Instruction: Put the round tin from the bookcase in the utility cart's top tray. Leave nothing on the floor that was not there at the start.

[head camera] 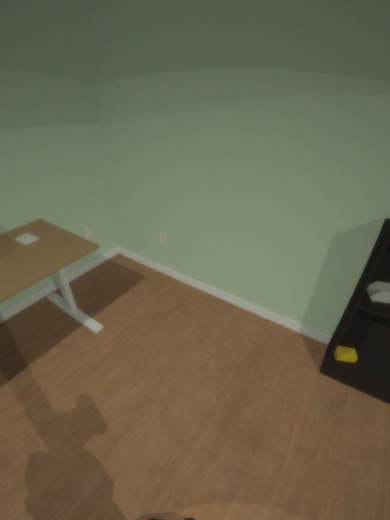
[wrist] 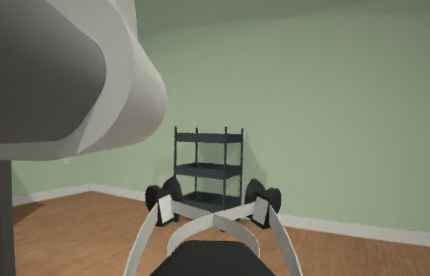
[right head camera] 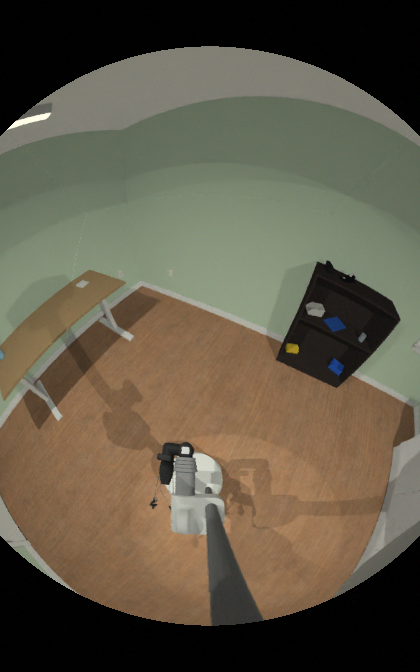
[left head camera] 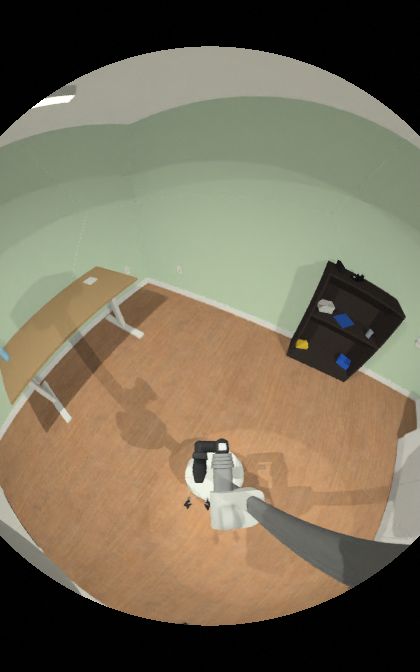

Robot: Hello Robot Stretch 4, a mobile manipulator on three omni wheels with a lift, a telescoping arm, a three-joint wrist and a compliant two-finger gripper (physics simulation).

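Places are measured from the robot's base along level axes (x ahead, y left, z up), in centimetres.
Pixels of known places: gripper, between the fingertips: [wrist: 213,193].
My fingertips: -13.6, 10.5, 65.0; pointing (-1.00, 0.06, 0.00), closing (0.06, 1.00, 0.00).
Note:
Behind a point stands the place of what it marks, as x, y, z.
The dark bookcase [head camera: 369,270] {117.2, -87.2, 80.9} [left head camera: 377,292] [right head camera: 370,292] stands against the wall at the right in the head views. A small grey object [left head camera: 369,333] [right head camera: 362,337] sits at the right of its middle shelf; it is too small to tell whether it is the round tin. The black utility cart [wrist: 207,138] {-188.2, 15.6, 66.5} stands by the wall beyond the fingers in the wrist view; its top tray is seen nearly edge-on. My gripper [left head camera: 198,503] [right head camera: 162,505] [wrist: 213,193] {-13.6, 10.5, 65.0} is open and empty, close to my base and far from both bookcase and cart.
The bookcase also holds a white object [head camera: 380,292] {115.0, -98.2, 68.2} [left head camera: 326,306] [right head camera: 315,309], a flat blue item [left head camera: 343,320] [right head camera: 334,324], a yellow block [head camera: 346,354] {116.5, -100.3, 11.8} [left head camera: 302,344] [right head camera: 292,348] and a blue block [left head camera: 343,361] [right head camera: 336,366]. A wooden desk [head camera: 55,250] {139.9, 94.7, 69.3} [left head camera: 65,320] [right head camera: 50,325] stands left.

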